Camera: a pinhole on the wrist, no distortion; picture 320 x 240 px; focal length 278.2 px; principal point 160.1 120.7 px. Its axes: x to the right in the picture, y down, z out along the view. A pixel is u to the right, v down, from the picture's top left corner.
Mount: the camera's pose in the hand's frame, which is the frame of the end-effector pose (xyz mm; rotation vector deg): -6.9 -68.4 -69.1 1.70 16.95 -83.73
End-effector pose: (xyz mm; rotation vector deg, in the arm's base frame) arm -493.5 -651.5 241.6 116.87 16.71 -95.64
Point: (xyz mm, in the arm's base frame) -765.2 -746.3 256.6
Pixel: 65 26
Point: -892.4 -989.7 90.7
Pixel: 33 133
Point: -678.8 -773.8 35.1
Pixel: 80 231
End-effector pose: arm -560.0 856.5 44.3 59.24 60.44 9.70
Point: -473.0 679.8 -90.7
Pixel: 218 108
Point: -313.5 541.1 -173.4
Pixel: 216 123
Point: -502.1 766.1 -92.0
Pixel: 216 181
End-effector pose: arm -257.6 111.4 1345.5 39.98 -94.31 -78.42
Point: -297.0 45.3 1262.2
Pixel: outside the picture
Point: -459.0 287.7 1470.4
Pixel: outside the picture
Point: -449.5 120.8 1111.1
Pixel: 279 89
